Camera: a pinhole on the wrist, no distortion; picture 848 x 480 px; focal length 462.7 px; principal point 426.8 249.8 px. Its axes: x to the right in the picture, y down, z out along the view. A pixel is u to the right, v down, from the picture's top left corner.
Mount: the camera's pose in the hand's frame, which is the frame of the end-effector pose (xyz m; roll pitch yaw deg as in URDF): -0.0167 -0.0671 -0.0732 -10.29 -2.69 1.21
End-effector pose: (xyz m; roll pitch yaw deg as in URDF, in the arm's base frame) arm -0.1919 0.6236 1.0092 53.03 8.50 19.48
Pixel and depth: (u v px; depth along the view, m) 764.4 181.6 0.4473
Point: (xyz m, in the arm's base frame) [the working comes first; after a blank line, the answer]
In the camera's frame: 0.3264 -0.0659 0.4473

0.2183 0.4061 1.1647
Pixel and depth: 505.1 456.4 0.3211
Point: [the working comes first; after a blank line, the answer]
In the camera's frame: 0.0543 0.1434 0.3211

-0.1084 0.5515 1.2412
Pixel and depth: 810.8 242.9 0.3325
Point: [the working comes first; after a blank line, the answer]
In the camera's frame: 0.2759 -0.0050 0.3325

0.1284 0.5057 1.1268
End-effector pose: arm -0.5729 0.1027 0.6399 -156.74 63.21 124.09
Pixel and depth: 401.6 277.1 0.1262
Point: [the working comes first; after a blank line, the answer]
In the camera's frame: -0.0069 0.0074 0.1262

-0.5948 0.0389 0.6530
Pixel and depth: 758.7 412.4 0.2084
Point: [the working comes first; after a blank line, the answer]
In the camera's frame: 0.1495 0.0732 0.2084

-0.5436 0.0450 0.4716
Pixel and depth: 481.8 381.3 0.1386
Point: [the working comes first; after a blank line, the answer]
In the camera's frame: 0.0165 0.0394 0.1386

-0.5667 0.0480 0.6238
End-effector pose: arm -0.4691 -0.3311 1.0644 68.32 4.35 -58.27
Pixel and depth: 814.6 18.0 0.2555
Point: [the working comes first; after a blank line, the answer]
In the camera's frame: 0.2141 -0.1280 0.2555

-0.5854 -0.6161 0.9953
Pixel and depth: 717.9 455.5 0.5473
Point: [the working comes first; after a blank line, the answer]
In the camera's frame: 0.3443 0.2433 0.5473

-0.5555 -0.7699 1.4595
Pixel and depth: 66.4 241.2 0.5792
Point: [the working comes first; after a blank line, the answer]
In the camera's frame: -0.4511 -0.0108 0.5792

-1.0935 -0.1527 1.2922
